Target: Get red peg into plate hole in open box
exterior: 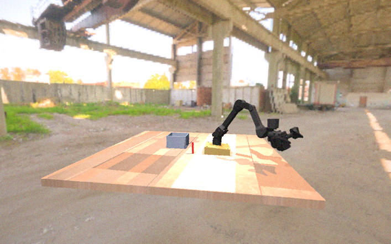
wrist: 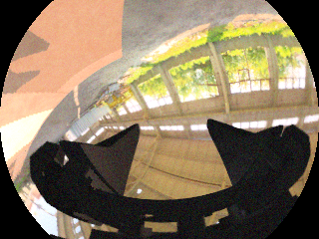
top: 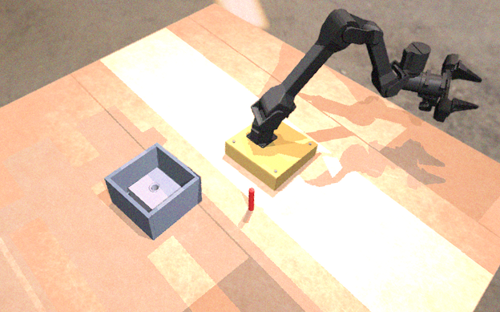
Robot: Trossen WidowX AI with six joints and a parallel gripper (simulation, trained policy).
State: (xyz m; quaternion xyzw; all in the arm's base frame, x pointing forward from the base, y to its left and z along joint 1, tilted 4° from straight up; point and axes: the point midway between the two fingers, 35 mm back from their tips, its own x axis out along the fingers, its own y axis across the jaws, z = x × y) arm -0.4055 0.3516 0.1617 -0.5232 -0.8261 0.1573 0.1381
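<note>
My gripper tip is 60 cm short of the red peg, 26 cm to the left of it and 15 cm above it. Also, from my gripper tip: dark blue box (75 cm ahead, 44 cm to the right, 16 cm below); pale plate (75 cm ahead, 44 cm to the right, 14 cm below).
</note>
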